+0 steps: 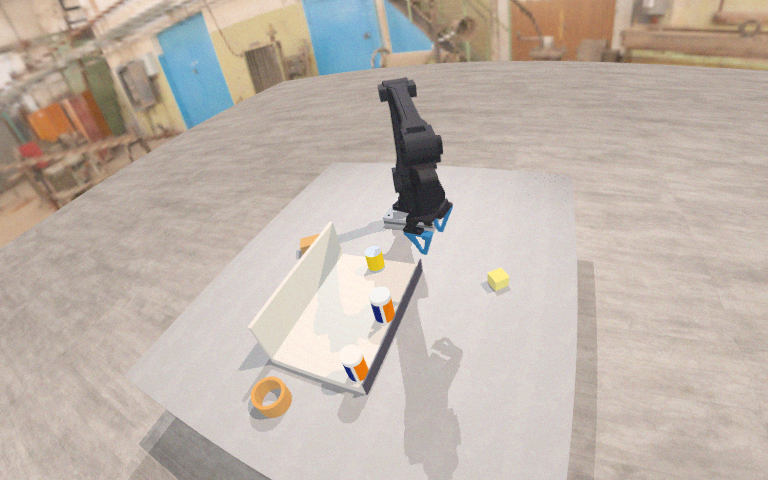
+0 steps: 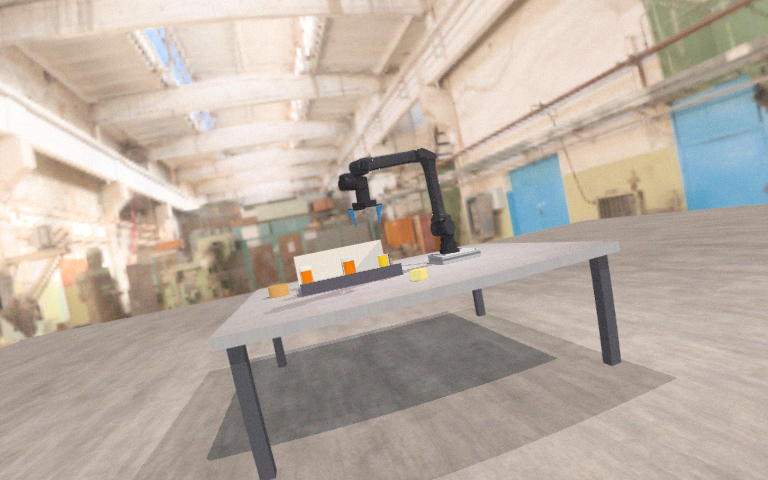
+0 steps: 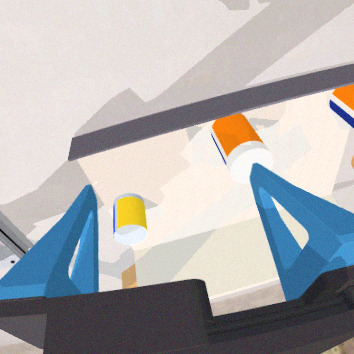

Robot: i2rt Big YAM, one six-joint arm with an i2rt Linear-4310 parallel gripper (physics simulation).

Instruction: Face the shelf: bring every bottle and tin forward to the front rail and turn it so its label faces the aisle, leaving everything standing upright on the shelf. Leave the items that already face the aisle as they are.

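Pixels of known places: gripper, fingertip midpoint: (image 1: 432, 242) (image 2: 367, 225) (image 3: 173, 180); arm's base, link origin: (image 1: 409, 206) (image 2: 449, 252).
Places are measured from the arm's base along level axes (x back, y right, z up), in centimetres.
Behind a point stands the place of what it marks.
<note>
The shelf has a dark front rail (image 1: 396, 322) @[x -50.8, y -25.7, z -1.2 cm] (image 2: 351, 280) @[x -50.3, y -25.6, z -1.5 cm] (image 3: 165, 122) @[x -41.1, y -23.6, z -0.5 cm] and a cream back panel (image 1: 294, 288) @[x -59.9, y 2.7, z 8.5 cm]. A yellow tin (image 1: 374, 260) @[x -36.2, y -8.9, z 4.2 cm] (image 2: 383, 260) @[x -34.4, y -9.9, z 3.2 cm] (image 3: 131, 212) @[x -34.7, y -9.8, z 3.3 cm] stands upright at the arm-base end, set back from the rail; yellow faces the aisle, with blue at one side edge. The middle bottle (image 1: 382, 306) @[x -52.5, y -23.8, z 6.7 cm] (image 2: 348, 266) @[x -50.5, y -24.7, z 4.7 cm] (image 3: 237, 131) @[x -49.7, y -24.5, z 4.7 cm] and the end bottle (image 1: 355, 365) @[x -70.8, y -28.7, z 7.2 cm] (image 2: 306, 276) @[x -68.9, y -28.9, z 4.3 cm] (image 3: 344, 102) @[x -66.8, y -27.0, z 2.9 cm] stand upright near the rail, orange toward the aisle. My gripper (image 1: 433, 242) @[x -38.6, y -32.5, z 20.7 cm] (image 2: 367, 223) @[x -38.6, y -32.5, z 20.7 cm] (image 3: 173, 180) @[x -38.6, y -32.5, z 20.7 cm] is open and empty, high above the shelf.
A yellow cube (image 1: 498, 279) @[x -24.6, y -45.9, z -0.2 cm] (image 2: 418, 274) @[x -23.1, y -48.0, z -1.7 cm] lies on the aisle side. An orange ring (image 1: 286, 399) @[x -85.3, y -14.4, z -1.2 cm] (image 2: 278, 290) @[x -86.0, y -14.7, z -0.9 cm] lies past the shelf's far end from the arm base. An orange block (image 1: 308, 243) @[x -36.0, y 23.3, z 1.1 cm] (image 3: 129, 276) @[x -31.1, y 20.2, z -1.2 cm] sits behind the back panel.
</note>
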